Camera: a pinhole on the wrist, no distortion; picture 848 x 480 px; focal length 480.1 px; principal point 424.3 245.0 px. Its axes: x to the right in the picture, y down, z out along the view. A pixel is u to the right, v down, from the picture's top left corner.
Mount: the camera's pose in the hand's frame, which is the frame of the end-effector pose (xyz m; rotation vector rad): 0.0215 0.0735 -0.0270 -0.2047 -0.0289 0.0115
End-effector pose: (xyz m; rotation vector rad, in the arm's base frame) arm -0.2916 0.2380 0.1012 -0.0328 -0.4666 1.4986
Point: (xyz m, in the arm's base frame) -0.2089 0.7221 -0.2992
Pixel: behind the camera
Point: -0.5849 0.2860 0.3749
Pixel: 568.5 309.0
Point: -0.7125 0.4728 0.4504
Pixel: 762.0 403.5
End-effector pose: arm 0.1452 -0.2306 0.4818 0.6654 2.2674 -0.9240
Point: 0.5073 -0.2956 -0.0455
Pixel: 501.4 449.8
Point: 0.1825 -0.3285 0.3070
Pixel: 557.0 60.0
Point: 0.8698 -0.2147 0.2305
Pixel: outside the picture
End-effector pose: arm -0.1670 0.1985 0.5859 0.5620 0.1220 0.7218
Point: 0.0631 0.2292 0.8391
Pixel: 777.3 36.2
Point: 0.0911 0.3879 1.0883
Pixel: 795.9 305.7
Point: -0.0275 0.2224 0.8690
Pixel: 641.8 155.2
